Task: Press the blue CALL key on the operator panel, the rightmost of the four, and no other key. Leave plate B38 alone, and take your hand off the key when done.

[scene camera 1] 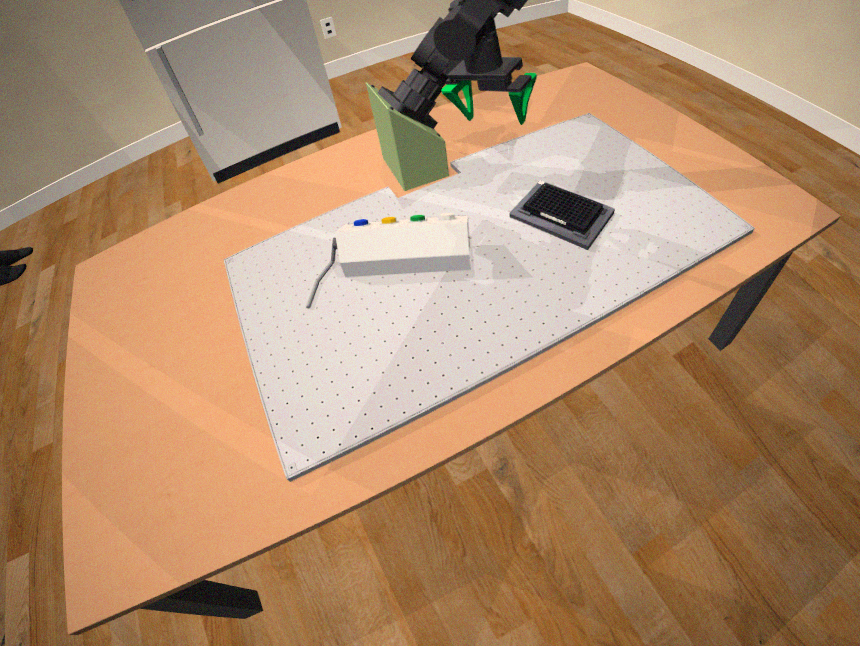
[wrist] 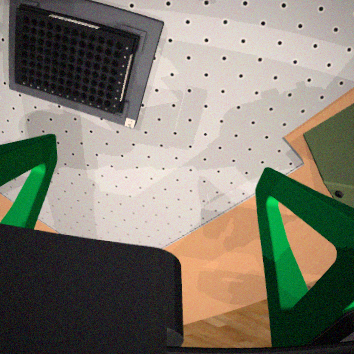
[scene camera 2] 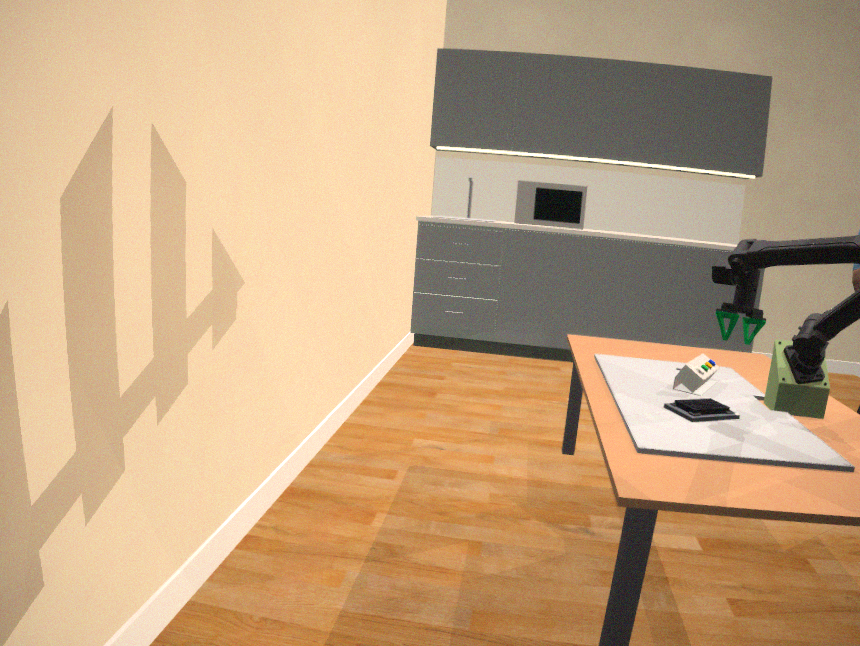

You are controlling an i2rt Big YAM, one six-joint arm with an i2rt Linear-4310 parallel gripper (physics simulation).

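Where they show: gripper, fingertip midpoint: (scene camera 1: 496, 121) (wrist: 160, 162) (scene camera 2: 736, 342); arm's base, link origin: (scene camera 1: 406, 110) (scene camera 2: 803, 364).
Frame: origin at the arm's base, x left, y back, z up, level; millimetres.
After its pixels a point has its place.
Observation:
The operator panel (scene camera 1: 404, 244) {x -181, y -277, z -69 mm} (scene camera 2: 695, 375) {x -67, y -297, z -71 mm} is a white, sloped box on the perforated board. Its keys show in scene camera 1: the blue key (scene camera 1: 360, 222) {x -219, y -195, z -53 mm}, a yellow key (scene camera 1: 388, 220) {x -178, y -223, z -54 mm}, a green key (scene camera 1: 417, 218) {x -138, y -252, z -54 mm} and a whitish key (scene camera 1: 448, 216) {x -95, y -282, z -54 mm}. In scene camera 2 the blue key (scene camera 2: 709, 362) {x -211, y -197, z -60 mm} is at the far end of the row. The plate (scene camera 1: 563, 207) {x 116, y -344, z -105 mm} (scene camera 2: 702, 406) {x 142, y -352, z -101 mm} (wrist: 75, 57) {x 109, y -335, z -102 mm} is black with many wells and lies in a dark grey holder. My gripper (scene camera 1: 496, 120) {x 43, y -241, z 56 mm} (scene camera 2: 737, 340) {x 43, y -241, z 56 mm} (wrist: 160, 162) {x 43, y -241, z 56 mm} is open and empty, high above the board and apart from panel and plate.
The grey perforated board (scene camera 1: 361, 361) {x -340, y -394, z -127 mm} (scene camera 2: 646, 431) {x 292, y -545, z -127 mm} lies on the orange table (scene camera 1: 152, 333) {x -655, y -75, z -140 mm} (scene camera 2: 667, 486) {x 569, y -582, z -140 mm}. A thin grey bent rod or cable (scene camera 1: 319, 278) {x -322, y -197, z -121 mm} lies beside the panel at its blue-key end. The green arm base block (scene camera 1: 410, 149) {x -40, y -71, z -45 mm} (scene camera 2: 796, 396) {x 44, y -29, z -84 mm} (wrist: 335, 150) {x 10, y -80, z -81 mm} stands at the board's notch.

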